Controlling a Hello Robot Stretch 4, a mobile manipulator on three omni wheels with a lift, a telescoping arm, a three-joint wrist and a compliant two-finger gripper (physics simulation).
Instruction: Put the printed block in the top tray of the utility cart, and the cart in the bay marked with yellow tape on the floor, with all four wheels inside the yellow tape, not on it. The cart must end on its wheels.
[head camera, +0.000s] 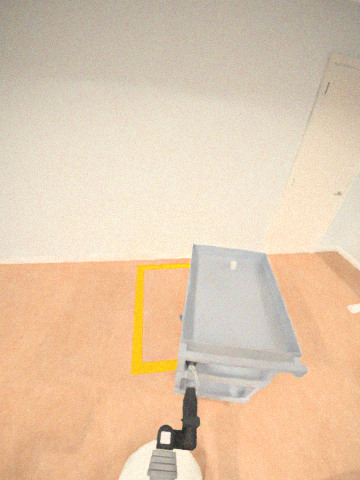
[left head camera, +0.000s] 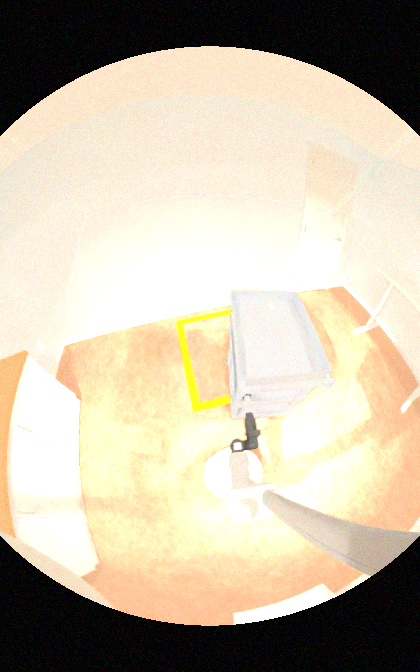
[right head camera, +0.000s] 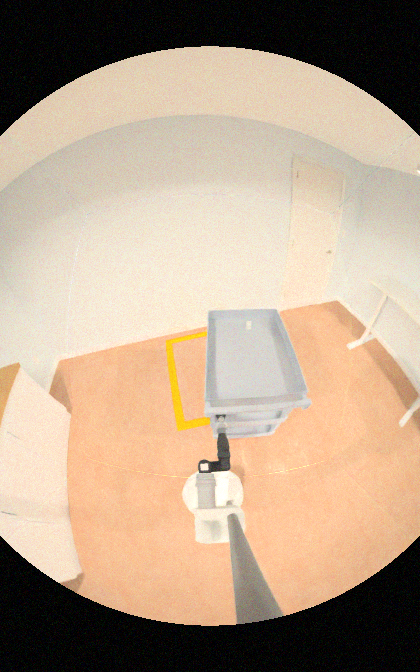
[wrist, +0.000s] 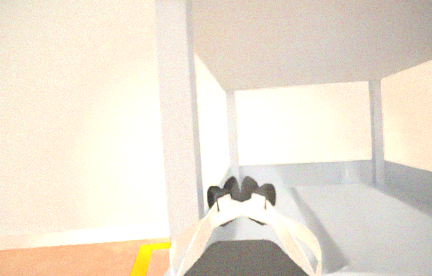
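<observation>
The utility cart (head camera: 245, 354) (left head camera: 280, 382) (right head camera: 257, 401) (wrist: 177, 125) is grey-blue and stands upright. The small pale printed block (head camera: 233, 265) (left head camera: 271, 304) (right head camera: 249, 325) lies in its top tray, near the far end. The yellow tape (head camera: 138, 320) (left head camera: 186, 360) (right head camera: 173, 385) (wrist: 141, 260) shows left of the cart; its right part is hidden by the cart. Most wheels are hidden, so their place against the tape cannot be told. My gripper (head camera: 191, 366) (left head camera: 247, 398) (right head camera: 221, 418) (wrist: 241, 191) is shut and empty, below the top tray at the cart's near end, just right of the left corner post.
A wall stands behind the bay. A door (head camera: 320, 150) (left head camera: 325, 225) (right head camera: 315, 225) is at the back right. A white table-like stand (left head camera: 382, 302) (right head camera: 375, 317) is along the right wall. A white cabinet (left head camera: 47, 450) (right head camera: 40, 465) stands at the left.
</observation>
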